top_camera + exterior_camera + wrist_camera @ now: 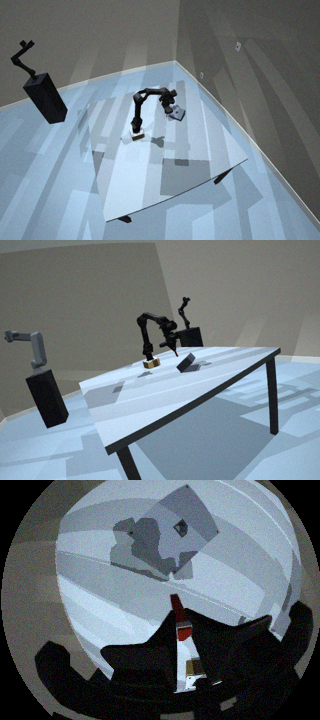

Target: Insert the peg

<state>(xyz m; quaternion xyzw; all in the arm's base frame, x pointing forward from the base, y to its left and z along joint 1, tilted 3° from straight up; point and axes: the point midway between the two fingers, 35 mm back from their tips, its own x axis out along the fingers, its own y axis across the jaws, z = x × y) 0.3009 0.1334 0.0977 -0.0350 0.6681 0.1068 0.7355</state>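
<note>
Now: gripper tip 130 mm short of the panel, 80 mm above it and 10 mm to the right of it. Round my gripper tip: red peg 10 mm above.
</note>
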